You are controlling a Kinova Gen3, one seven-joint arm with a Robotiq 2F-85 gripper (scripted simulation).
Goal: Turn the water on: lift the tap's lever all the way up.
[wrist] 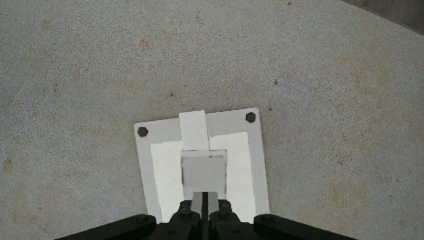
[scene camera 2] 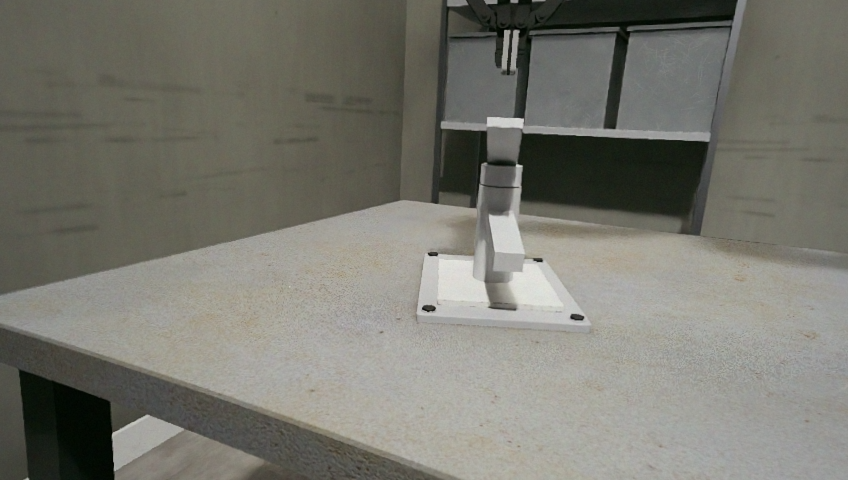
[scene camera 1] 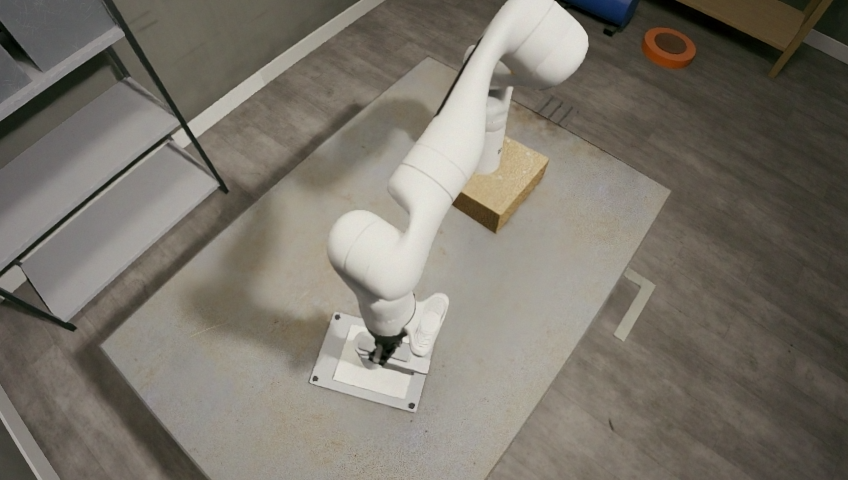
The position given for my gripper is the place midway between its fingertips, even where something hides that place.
Note:
I see my gripper (scene camera 1: 396, 342) and a lever (scene camera 2: 504, 135).
My gripper also shows in the wrist view (wrist: 205, 207).

